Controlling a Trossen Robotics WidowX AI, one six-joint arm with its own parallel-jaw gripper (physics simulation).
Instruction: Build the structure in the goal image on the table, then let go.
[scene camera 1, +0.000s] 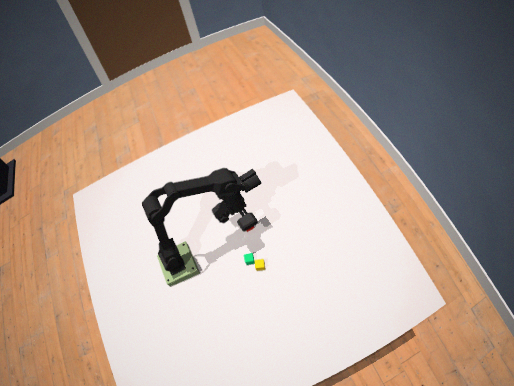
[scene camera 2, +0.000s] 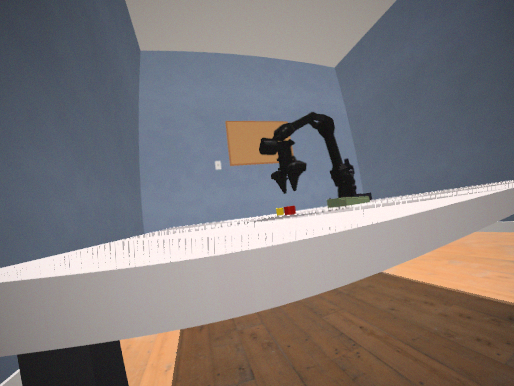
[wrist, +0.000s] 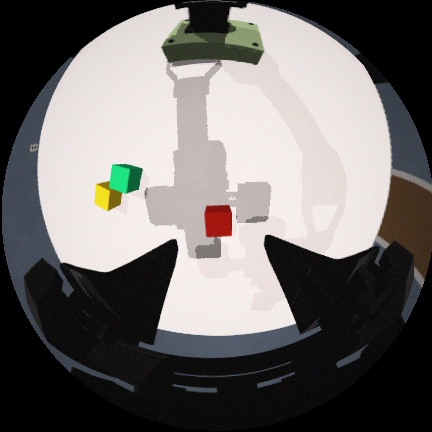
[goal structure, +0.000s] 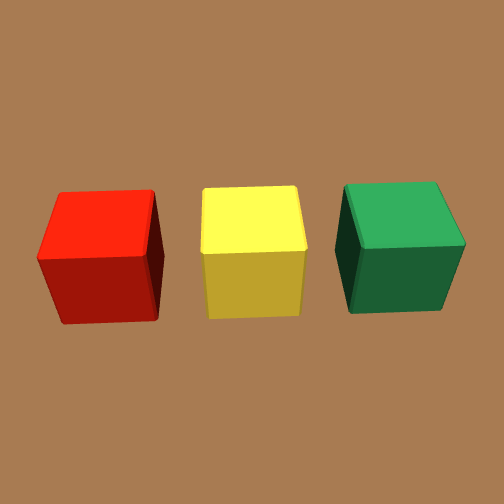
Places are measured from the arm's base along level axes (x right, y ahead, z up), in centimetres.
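Pixels of known places: gripper, between the fingertips: (scene camera 1: 242, 217) (scene camera 2: 289, 192) (wrist: 220, 242); arm's base, origin of its link: (scene camera 1: 176, 265) (scene camera 2: 346, 198).
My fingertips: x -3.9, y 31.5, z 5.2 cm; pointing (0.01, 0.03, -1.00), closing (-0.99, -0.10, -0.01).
Observation:
Ahead of a thing's pixels: the offset from my fingertips to its middle. Level surfaces: height alone.
A red cube @[dx +0.0, dy +1.1, dz -7.2 cm] (scene camera 1: 250, 229) (scene camera 2: 290, 210) (wrist: 218, 221) sits on the white table, apart from the other two cubes. A green cube @[dx +13.3, dy -4.4, dz -7.2 cm] (scene camera 1: 249, 259) (wrist: 125, 178) and a yellow cube @[dx +17.4, dy -1.9, dz -7.2 cm] (scene camera 1: 259, 265) (scene camera 2: 280, 211) (wrist: 107, 196) sit on the table close together, corner toward corner; whether they touch is hard to tell. The green cube does not show in scene camera 2. My gripper (scene camera 2: 289, 191) (wrist: 220, 242) is open and empty, pointing down, and hangs above the red cube. In scene camera 1 the gripper hides most of the red cube.
The arm's green base plate (scene camera 1: 192, 275) (scene camera 2: 340, 202) (wrist: 215, 52) stands on the white table @[dz -8.8 cm] (scene camera 1: 320, 300) (scene camera 2: 200, 250) (wrist: 100, 115). In the wrist view the green and yellow cubes lie left of the red cube. The arm's shadow falls across the table around the red cube.

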